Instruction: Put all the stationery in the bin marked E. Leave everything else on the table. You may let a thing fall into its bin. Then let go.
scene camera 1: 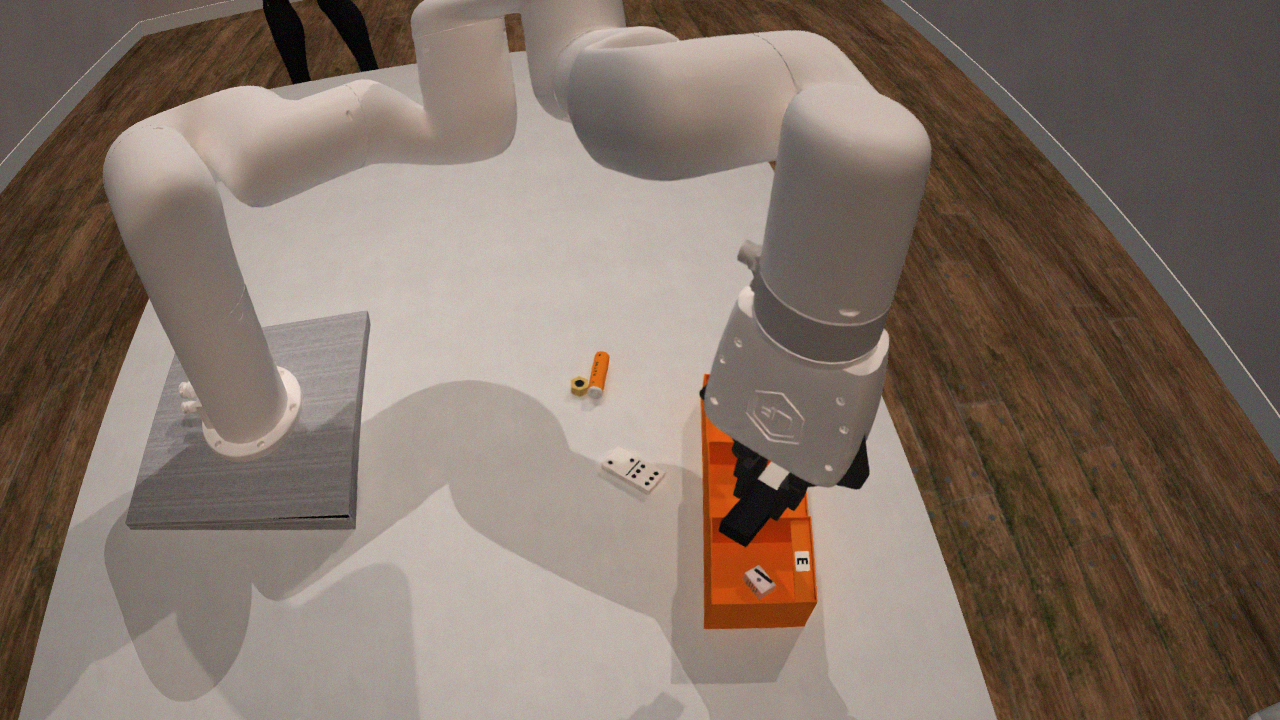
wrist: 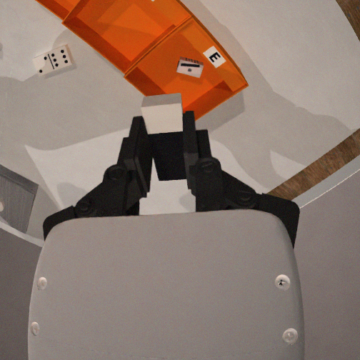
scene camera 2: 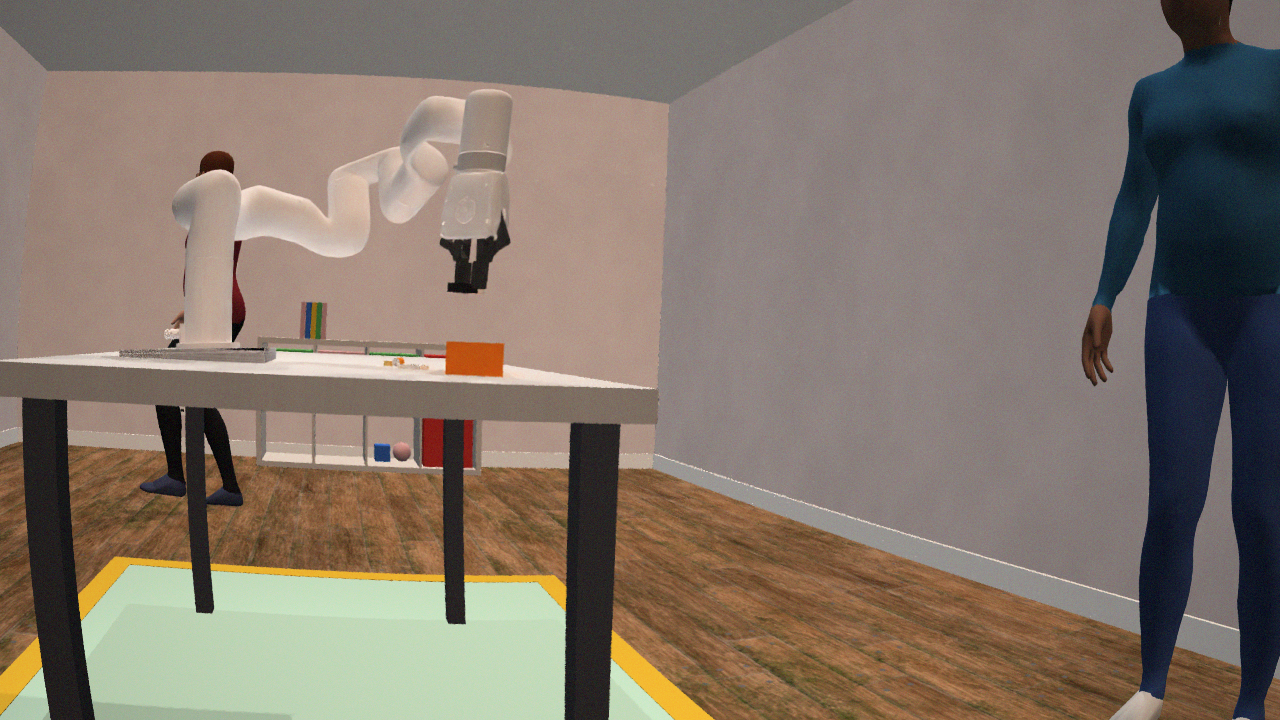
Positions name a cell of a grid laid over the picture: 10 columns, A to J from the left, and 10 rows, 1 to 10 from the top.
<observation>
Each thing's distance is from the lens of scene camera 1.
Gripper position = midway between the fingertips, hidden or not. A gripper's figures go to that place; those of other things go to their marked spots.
my gripper (scene camera 1: F7): 0.58 m
orange three-part bin (scene camera 1: G8): 0.70 m
</observation>
